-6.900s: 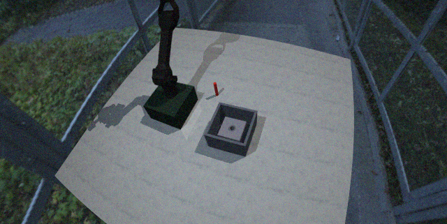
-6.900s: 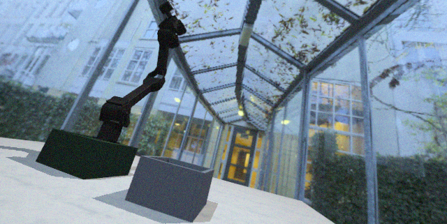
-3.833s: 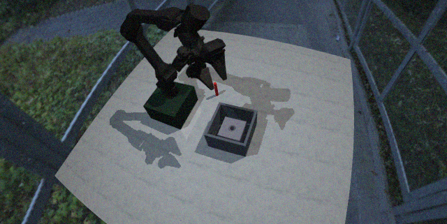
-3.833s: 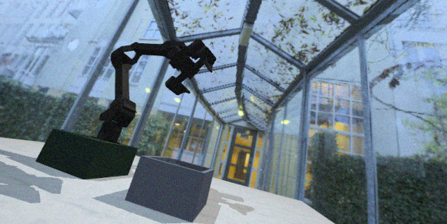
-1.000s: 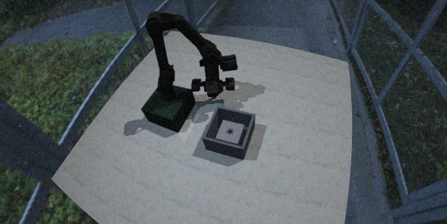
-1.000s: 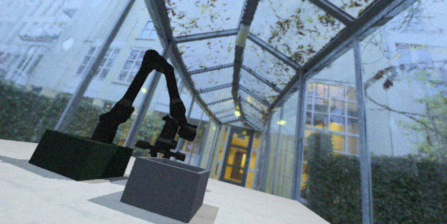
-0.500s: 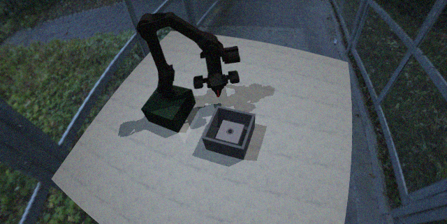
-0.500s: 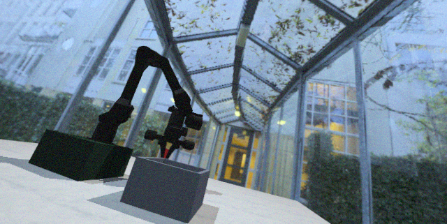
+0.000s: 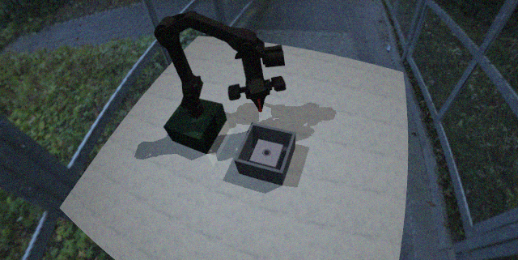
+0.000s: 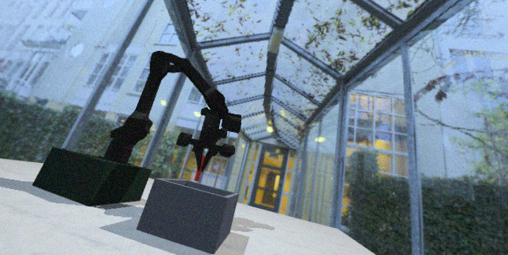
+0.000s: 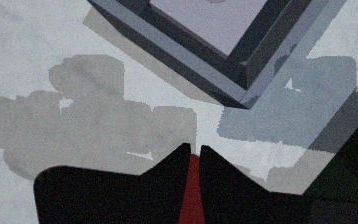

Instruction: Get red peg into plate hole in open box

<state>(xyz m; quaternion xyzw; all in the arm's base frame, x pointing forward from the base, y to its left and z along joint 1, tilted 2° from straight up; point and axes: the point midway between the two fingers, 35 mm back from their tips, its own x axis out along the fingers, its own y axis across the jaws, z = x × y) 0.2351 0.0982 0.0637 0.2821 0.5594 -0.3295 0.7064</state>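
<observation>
My gripper tip is now 8 cm short of the plate, 11 cm to the left of it and 8 cm above it. The rest, counted from my gripper tip: red peg (2 cm behind, 2 cm to the left, 1 cm above); then grey box (8 cm ahead, 11 cm to the right, 10 cm below).
</observation>
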